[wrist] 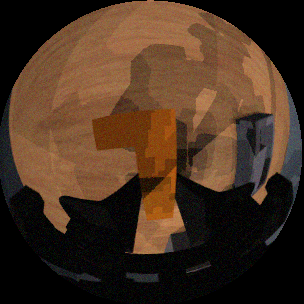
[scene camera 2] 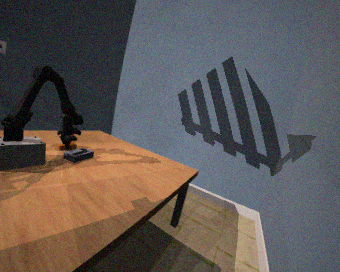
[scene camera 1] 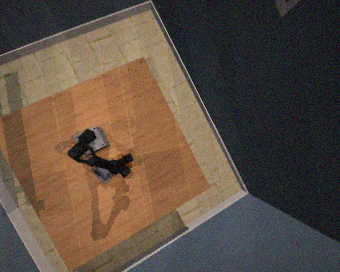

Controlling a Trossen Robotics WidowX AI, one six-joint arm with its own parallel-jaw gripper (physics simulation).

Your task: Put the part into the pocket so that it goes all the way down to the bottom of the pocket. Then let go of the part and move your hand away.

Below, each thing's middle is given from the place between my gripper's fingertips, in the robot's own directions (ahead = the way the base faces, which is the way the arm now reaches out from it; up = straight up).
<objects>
Now: the orange L-shaped block [wrist: 152,132] 20 mm to the left of my hand, 10 mm ahead of it and 10 mm above it.
</objects>
